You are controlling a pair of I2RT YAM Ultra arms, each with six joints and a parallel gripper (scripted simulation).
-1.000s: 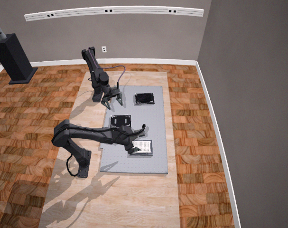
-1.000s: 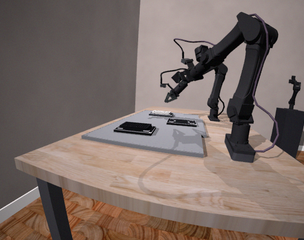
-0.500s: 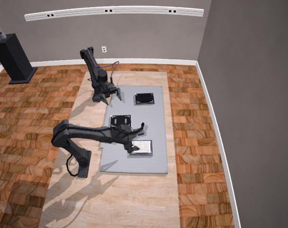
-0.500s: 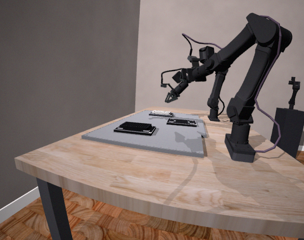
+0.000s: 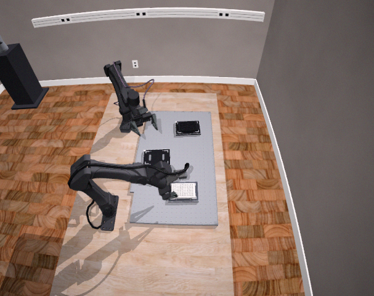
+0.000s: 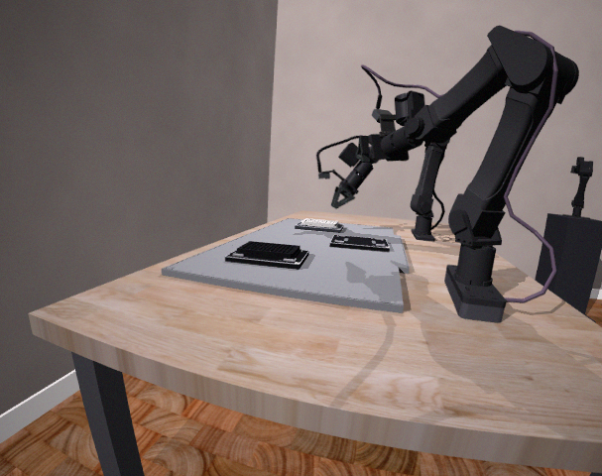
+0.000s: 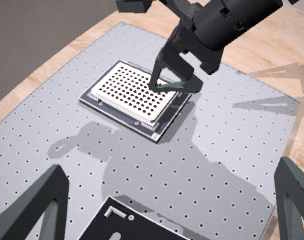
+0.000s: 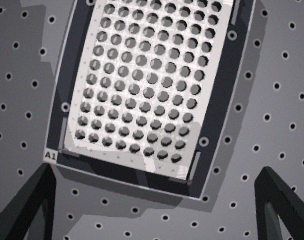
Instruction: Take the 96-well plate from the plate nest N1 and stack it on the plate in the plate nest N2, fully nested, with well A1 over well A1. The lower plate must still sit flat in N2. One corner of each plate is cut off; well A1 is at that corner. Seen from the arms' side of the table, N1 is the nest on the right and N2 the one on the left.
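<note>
Now: the white 96-well plate 50 mm ahead of my right hand, 20 mm to the left of it and 70 mm below it. Round my right hand: grey plate nest 50 mm ahead, 20 mm to the left, 80 mm below; black 96-well plate 70 mm ahead, 490 mm to the left, 70 mm below; black plate nest 110 mm behind, 240 mm to the left, 80 mm below.
</note>
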